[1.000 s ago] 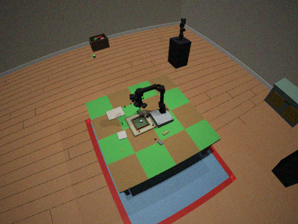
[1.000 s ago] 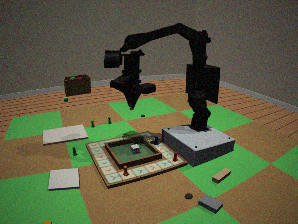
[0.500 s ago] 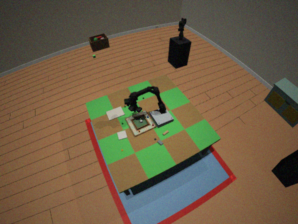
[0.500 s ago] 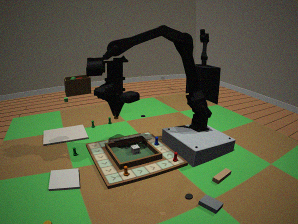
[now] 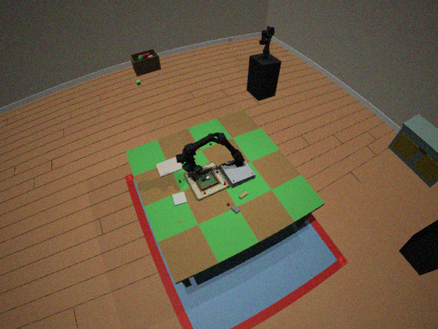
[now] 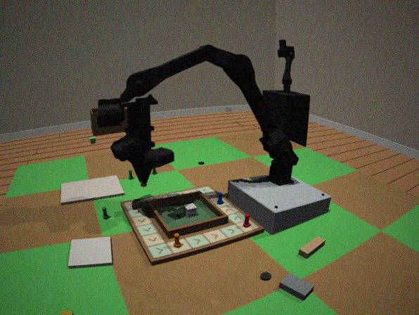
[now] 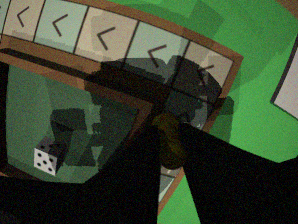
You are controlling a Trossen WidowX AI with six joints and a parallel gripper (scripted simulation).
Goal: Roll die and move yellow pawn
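Right now my gripper tip is 10 cm past the die, 8 cm to the right of it and 6 cm above it. From my gripper tip the other things lie so: orange pawn (19 cm to the left, 6 cm below, 1 cm behind); then yellow pawn (1 cm above); then green-floored tray (8 cm to the left, 8 cm below, 8 cm behind).
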